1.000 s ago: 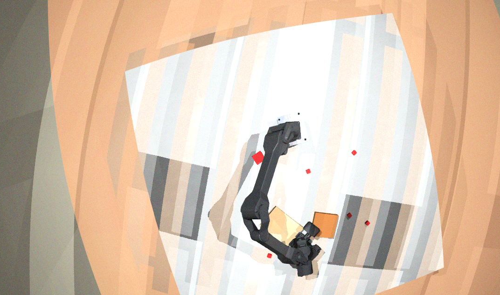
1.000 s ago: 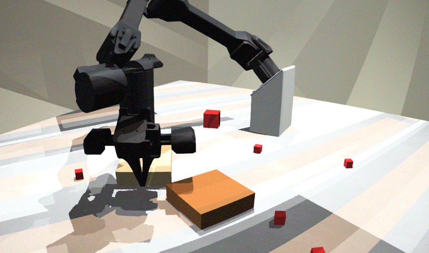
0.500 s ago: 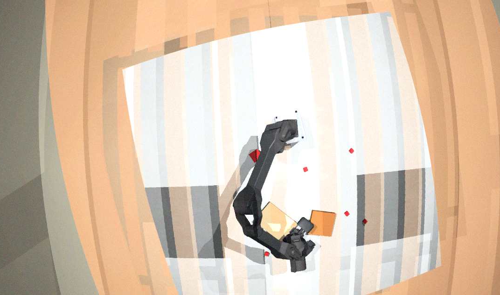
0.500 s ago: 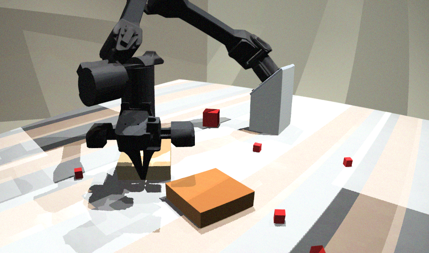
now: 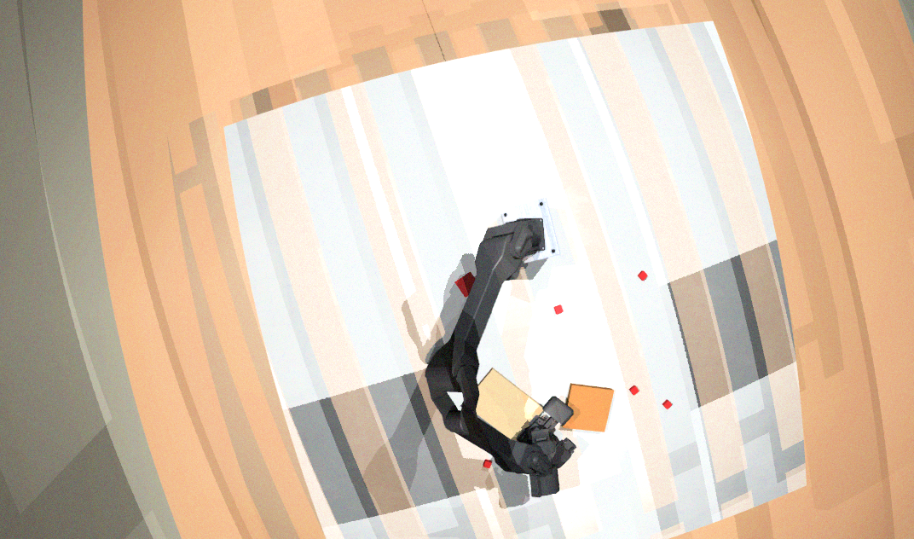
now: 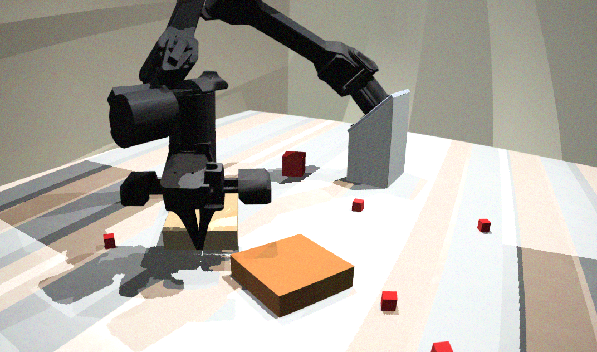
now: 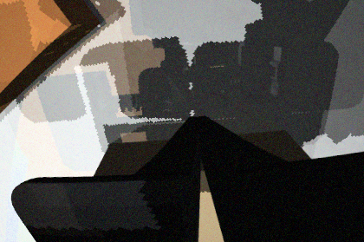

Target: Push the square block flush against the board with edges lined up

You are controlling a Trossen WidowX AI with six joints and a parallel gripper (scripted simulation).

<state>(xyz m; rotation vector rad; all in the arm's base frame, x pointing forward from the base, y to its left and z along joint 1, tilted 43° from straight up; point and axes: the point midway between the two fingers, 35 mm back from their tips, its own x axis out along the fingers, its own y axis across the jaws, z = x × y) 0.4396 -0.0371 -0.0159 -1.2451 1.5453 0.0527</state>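
The tan board is 60 mm to the right of my gripper tip, 60 mm behind it and 10 mm above it. The rest, counted from my gripper tip: orange square block: 130 mm to the left, 30 mm behind, 10 mm above.
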